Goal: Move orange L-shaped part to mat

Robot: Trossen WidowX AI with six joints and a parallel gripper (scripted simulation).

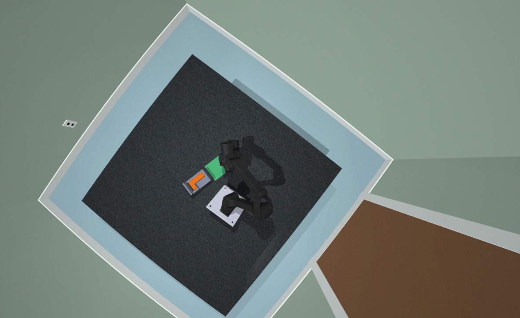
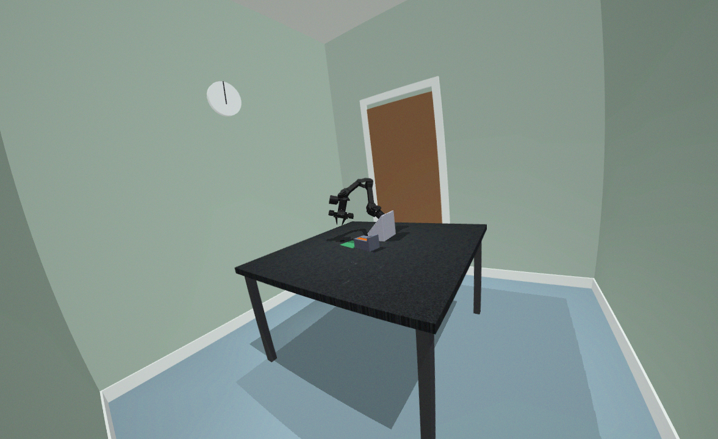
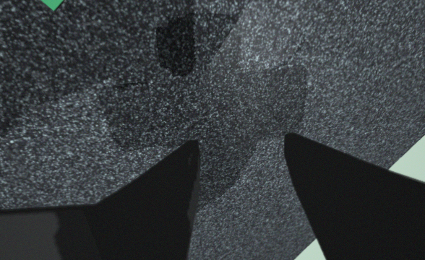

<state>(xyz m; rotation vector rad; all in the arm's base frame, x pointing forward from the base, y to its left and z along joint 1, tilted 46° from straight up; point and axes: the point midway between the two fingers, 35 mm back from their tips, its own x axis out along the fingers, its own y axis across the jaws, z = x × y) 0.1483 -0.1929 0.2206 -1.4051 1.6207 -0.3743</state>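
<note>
Right now the orange L-shaped part is 11 cm ahead of my gripper tip, 31 cm to the left of it and 7 cm below it. Also, from my gripper tip: green mat: 6 cm ahead, 15 cm to the left, 14 cm below.
</note>
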